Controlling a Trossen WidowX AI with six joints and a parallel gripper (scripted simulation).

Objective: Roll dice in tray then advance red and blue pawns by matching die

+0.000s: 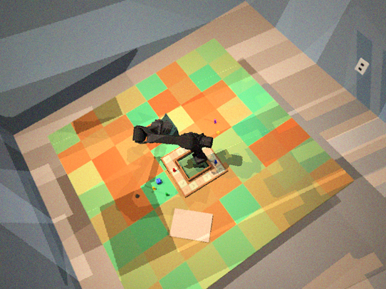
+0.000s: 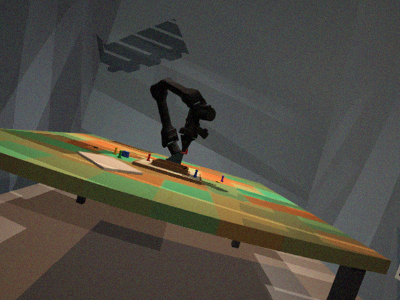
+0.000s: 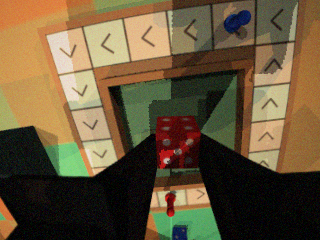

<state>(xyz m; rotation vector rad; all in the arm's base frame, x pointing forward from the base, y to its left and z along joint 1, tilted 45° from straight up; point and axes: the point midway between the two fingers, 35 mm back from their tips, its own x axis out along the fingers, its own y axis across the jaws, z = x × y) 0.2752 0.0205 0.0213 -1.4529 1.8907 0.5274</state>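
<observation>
Now: the yellow pawn 50 mm behind my gripper tip, 300 mm to the right of it and 90 mm below it. Round my gripper tip: blue pawn 80 mm ahead, 60 mm to the left, 70 mm below; then red pawn 50 mm behind, 140 mm to the right, 70 mm below; then yellow disc 50 mm behind, 210 mm to the left, 100 mm below.
</observation>
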